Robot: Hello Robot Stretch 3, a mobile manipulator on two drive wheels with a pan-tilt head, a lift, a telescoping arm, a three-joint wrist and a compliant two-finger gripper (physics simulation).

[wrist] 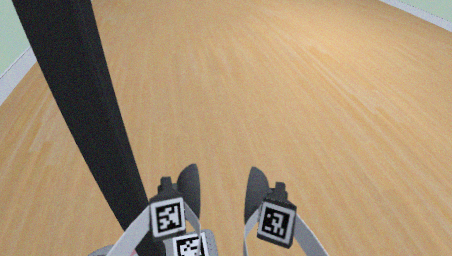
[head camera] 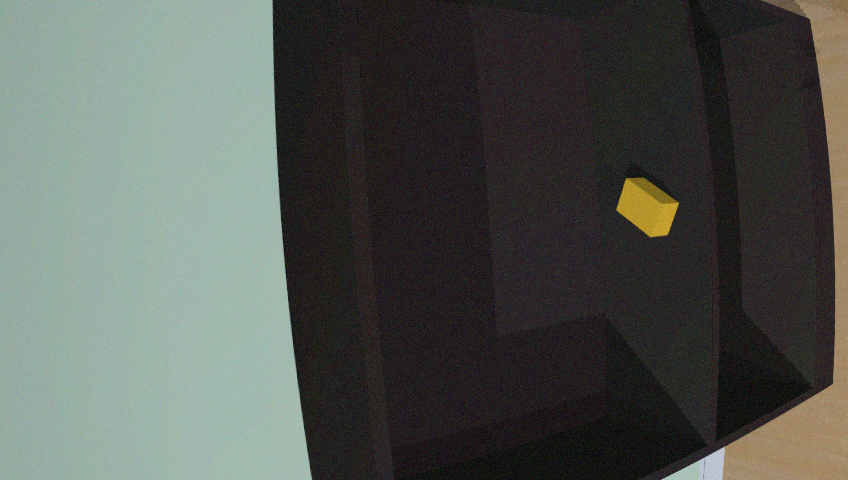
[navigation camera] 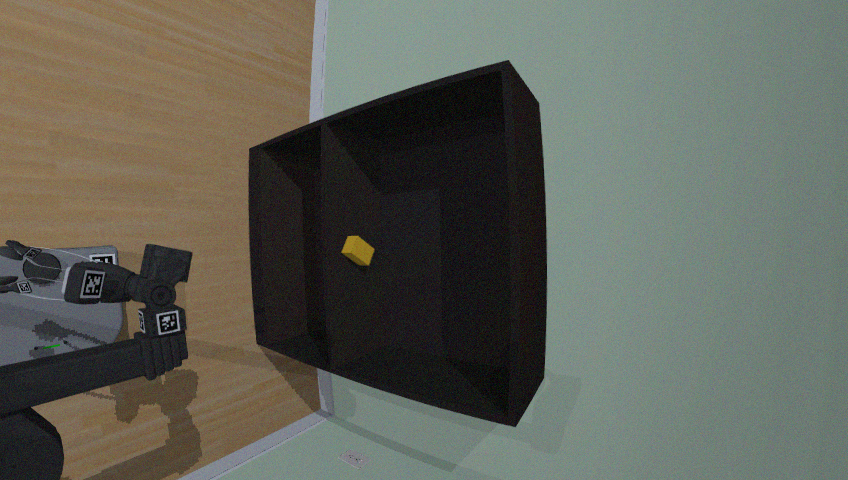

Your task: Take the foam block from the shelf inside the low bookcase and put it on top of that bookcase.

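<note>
The yellow foam block rests turned at an angle on the inner shelf of the dark low bookcase, in its upper, taller compartment. The bookcase stands against the wall and shows sideways in both camera views. Its top board lies at the left in the head camera view and at the right in the navigation camera view. My gripper is open, with bare floor between its fingers. It is in front of the bookcase, well apart from it, and points away from it. The fingertips show partly in the navigation camera view.
My arm is at the lower left of the navigation camera view, beside my grey base. A dark post runs down the left of the wrist view. A green wall is behind the bookcase; a wall outlet is beside it.
</note>
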